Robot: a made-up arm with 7 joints.
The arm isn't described. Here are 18 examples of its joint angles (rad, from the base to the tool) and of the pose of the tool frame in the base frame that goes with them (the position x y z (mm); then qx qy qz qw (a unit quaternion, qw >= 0)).
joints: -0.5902 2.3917 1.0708 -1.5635 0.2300 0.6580 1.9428
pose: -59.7 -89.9 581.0 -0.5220 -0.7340 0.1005 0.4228
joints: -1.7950 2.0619 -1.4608 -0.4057 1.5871 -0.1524 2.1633
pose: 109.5 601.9 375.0 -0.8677 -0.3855 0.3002 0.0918
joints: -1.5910 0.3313 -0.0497 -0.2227 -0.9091 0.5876 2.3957
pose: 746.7 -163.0 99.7 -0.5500 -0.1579 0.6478 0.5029
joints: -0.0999 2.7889 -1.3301 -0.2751 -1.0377 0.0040 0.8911
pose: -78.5 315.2 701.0 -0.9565 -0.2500 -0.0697 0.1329
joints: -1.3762 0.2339 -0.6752 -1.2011 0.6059 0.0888 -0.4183
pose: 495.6 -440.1 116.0 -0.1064 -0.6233 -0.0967 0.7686
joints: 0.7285 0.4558 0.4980 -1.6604 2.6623 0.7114 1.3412
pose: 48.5 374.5 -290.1 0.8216 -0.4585 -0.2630 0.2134
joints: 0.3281 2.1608 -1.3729 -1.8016 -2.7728 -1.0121 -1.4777
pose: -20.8 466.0 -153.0 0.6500 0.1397 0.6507 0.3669
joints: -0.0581 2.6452 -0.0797 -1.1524 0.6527 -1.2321 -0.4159
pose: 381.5 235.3 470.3 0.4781 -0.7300 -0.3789 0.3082
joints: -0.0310 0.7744 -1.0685 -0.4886 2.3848 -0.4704 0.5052
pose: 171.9 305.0 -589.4 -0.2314 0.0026 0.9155 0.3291
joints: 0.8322 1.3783 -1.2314 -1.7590 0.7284 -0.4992 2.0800
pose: -272.4 89.0 -341.4 -0.2804 0.6133 0.7144 0.1868
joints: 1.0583 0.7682 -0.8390 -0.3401 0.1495 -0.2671 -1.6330
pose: -585.9 241.6 -327.4 0.3242 0.2559 -0.6768 0.6094
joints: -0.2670 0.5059 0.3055 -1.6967 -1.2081 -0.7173 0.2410
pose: 496.2 166.0 -123.3 0.3286 -0.7600 -0.0350 0.5597
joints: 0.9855 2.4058 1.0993 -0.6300 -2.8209 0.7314 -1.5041
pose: 460.7 370.0 419.1 -0.1186 -0.4374 0.2409 0.8582
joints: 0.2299 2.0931 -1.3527 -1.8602 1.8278 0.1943 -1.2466
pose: 20.9 374.7 -212.2 0.4508 0.3221 -0.0593 0.8304
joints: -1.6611 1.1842 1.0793 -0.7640 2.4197 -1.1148 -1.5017
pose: 227.5 530.0 373.2 0.7475 0.1088 -0.6529 0.0551
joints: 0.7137 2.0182 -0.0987 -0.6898 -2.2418 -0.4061 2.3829
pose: 178.8 654.0 179.2 0.8715 0.1195 0.1838 0.4387
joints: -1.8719 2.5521 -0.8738 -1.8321 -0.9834 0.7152 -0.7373
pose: 21.3 284.8 448.4 -0.8605 0.0741 -0.3456 0.3668
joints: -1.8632 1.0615 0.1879 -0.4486 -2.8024 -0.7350 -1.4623
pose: 456.5 325.0 488.9 -0.8299 0.0025 0.4763 0.2906
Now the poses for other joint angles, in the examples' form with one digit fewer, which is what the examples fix.
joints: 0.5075 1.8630 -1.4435 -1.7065 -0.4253 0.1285 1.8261
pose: -244 367 -240 0.398 0.450 0.360 0.714
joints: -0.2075 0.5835 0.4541 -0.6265 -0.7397 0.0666 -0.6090
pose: 348 367 -449 0.687 -0.116 0.180 0.694
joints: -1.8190 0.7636 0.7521 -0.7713 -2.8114 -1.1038 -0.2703
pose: 475 280 478 0.805 -0.540 -0.148 0.196
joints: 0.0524 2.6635 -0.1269 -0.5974 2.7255 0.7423 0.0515
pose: 267 264 630 -0.148 -0.301 0.655 0.677
